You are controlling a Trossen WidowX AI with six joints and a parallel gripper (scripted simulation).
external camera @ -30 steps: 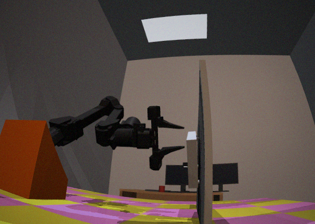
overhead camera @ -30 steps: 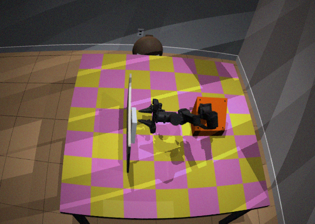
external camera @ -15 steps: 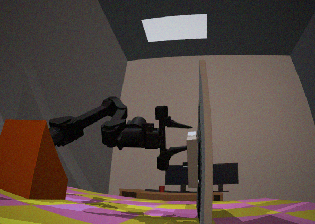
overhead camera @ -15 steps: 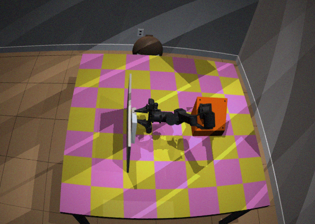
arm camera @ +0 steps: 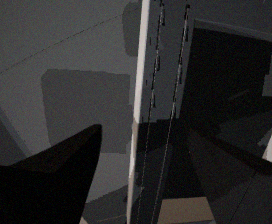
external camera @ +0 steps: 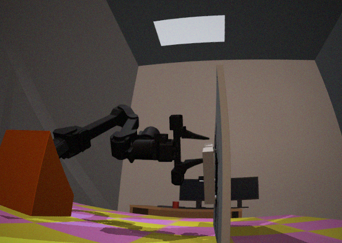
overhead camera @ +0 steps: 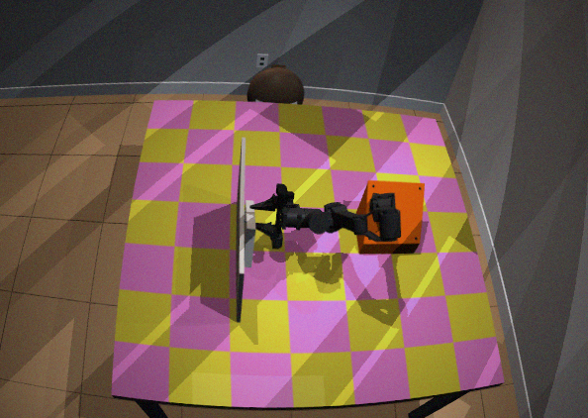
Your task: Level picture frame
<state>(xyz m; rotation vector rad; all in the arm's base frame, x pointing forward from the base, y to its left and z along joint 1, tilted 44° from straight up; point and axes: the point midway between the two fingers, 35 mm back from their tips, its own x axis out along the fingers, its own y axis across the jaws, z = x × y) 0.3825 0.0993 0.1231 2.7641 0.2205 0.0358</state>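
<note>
The picture frame lies 3 cm to the left of my gripper tip and 5 cm below it. The rest, counted from my gripper tip: thin upright wall panel 2 cm ahead, 1 cm to the left, 7 cm below.
</note>
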